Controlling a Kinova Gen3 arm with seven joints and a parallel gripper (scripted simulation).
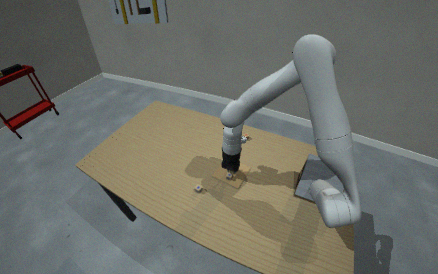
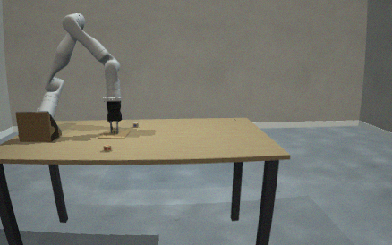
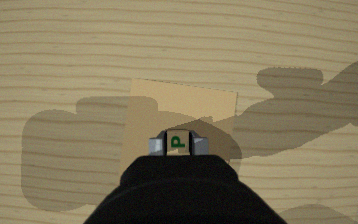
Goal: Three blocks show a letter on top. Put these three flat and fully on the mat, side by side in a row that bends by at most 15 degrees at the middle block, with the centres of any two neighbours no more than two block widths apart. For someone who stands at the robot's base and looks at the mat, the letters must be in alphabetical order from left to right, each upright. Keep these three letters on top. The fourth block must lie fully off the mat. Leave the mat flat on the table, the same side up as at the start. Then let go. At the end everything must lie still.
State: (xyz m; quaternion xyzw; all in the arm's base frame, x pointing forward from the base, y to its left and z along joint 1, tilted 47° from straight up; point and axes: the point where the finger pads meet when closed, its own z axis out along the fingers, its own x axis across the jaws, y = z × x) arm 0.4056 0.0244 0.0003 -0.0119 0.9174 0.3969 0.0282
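Now: the green P block 10 mm below my hand. Round my hand: blue K block 40 mm to the left, 10 mm below; tan mat 20 mm below; blue R block 160 mm to the left, 90 mm ahead, 10 mm below.
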